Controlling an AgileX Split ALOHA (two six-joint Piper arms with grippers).
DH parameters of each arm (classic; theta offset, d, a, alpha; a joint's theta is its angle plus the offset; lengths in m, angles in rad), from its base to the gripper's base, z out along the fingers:
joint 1: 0 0.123 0 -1.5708
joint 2: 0.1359 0 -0.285 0
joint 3: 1.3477 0 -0.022 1.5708
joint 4: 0 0.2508 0 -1.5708
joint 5: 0 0 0.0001 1.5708
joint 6: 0 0.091 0 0
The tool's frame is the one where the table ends.
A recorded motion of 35 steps. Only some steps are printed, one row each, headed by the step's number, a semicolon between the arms.
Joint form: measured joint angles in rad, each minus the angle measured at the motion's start. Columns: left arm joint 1, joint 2, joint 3, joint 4, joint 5, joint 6; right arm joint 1, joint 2, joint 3, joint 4, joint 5, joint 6.
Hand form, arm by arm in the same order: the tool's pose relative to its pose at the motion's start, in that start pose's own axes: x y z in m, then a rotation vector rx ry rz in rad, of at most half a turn. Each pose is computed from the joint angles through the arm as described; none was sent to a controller.
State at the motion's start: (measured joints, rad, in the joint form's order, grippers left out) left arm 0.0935 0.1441 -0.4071 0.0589 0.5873 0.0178; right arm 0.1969 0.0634 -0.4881 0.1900 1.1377 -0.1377
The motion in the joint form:
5: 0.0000 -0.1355 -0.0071 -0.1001 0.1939 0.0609; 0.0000 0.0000 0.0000 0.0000 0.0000 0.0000
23: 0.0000 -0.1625 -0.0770 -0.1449 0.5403 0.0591; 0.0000 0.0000 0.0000 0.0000 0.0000 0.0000
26: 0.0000 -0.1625 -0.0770 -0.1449 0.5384 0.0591; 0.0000 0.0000 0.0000 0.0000 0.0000 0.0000
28: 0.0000 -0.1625 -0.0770 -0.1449 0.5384 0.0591; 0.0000 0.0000 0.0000 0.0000 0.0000 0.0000
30: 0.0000 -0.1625 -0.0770 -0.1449 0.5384 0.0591; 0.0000 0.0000 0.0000 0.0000 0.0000 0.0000
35: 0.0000 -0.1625 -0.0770 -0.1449 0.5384 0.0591; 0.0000 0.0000 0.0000 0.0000 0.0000 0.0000
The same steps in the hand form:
5: 0.0166 -0.0060 -0.0237 0.0645 0.0480 -0.0173; 0.0000 0.0000 0.0000 0.0000 0.0000 0.0000
23: 0.0302 -0.0106 -0.0458 0.1253 0.2940 -0.0334; 0.0000 0.0000 0.0000 0.0000 0.0000 0.0000
26: 0.0301 -0.0106 -0.0457 0.1252 0.2921 -0.0335; 0.0000 0.0000 0.0000 0.0000 0.0000 0.0000
28: 0.0301 -0.0106 -0.0457 0.1252 0.2921 -0.0335; 0.0000 0.0000 0.0000 0.0000 0.0000 0.0000
30: 0.0301 -0.0106 -0.0457 0.1252 0.2921 -0.0335; 0.0000 0.0000 0.0000 0.0000 0.0000 0.0000
35: 0.0301 -0.0106 -0.0457 0.1252 0.2921 -0.0335; 0.0000 0.0000 0.0000 0.0000 0.0000 0.0000

